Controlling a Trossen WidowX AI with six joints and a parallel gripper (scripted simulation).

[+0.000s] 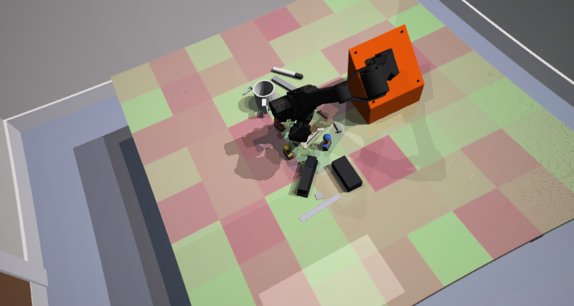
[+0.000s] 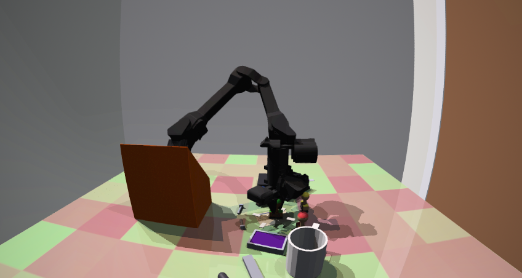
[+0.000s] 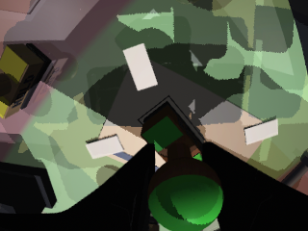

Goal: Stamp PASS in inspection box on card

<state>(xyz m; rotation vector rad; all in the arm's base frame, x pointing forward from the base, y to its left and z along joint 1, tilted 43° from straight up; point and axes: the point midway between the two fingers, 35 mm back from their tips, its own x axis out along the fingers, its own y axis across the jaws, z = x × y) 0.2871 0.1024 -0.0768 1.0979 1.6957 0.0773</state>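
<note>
My gripper tip is 3 cm above the card and 1 cm past it. The rest, counted from my gripper tip: blue stamp 8 cm to the left, 5 cm behind; green-knobbed stamp right at my gripper tip; red-knobbed stamp 7 cm to the right, 7 cm ahead.
</note>
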